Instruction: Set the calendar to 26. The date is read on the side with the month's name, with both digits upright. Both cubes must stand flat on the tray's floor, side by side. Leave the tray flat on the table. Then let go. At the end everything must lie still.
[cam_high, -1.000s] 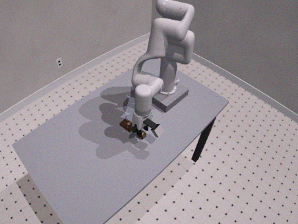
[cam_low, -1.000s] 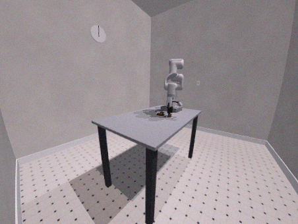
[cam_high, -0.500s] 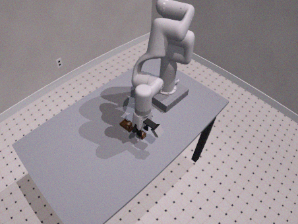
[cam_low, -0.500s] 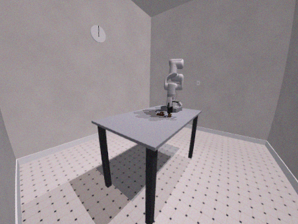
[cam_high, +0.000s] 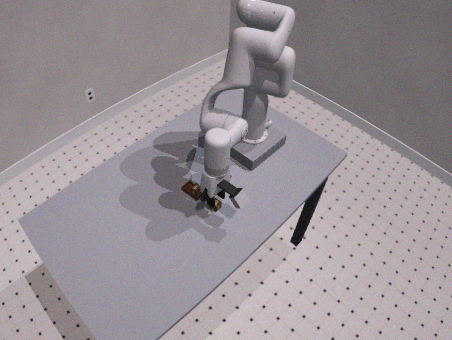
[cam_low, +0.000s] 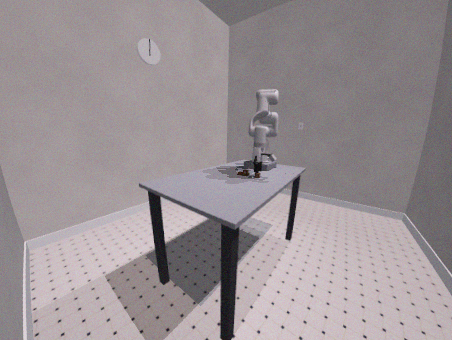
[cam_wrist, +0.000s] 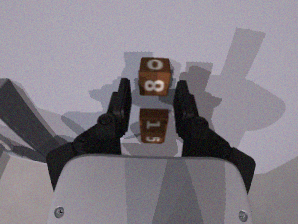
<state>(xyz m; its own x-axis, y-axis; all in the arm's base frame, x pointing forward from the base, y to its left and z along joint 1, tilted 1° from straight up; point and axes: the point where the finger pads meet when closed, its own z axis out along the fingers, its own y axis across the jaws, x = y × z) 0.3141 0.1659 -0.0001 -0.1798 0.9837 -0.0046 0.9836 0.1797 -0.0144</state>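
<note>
The brown cube is 4 cm below my hand. Also, from my hand: brown wooden tray: 10 cm to the right, 5 cm below, 2 cm ahead.
</note>
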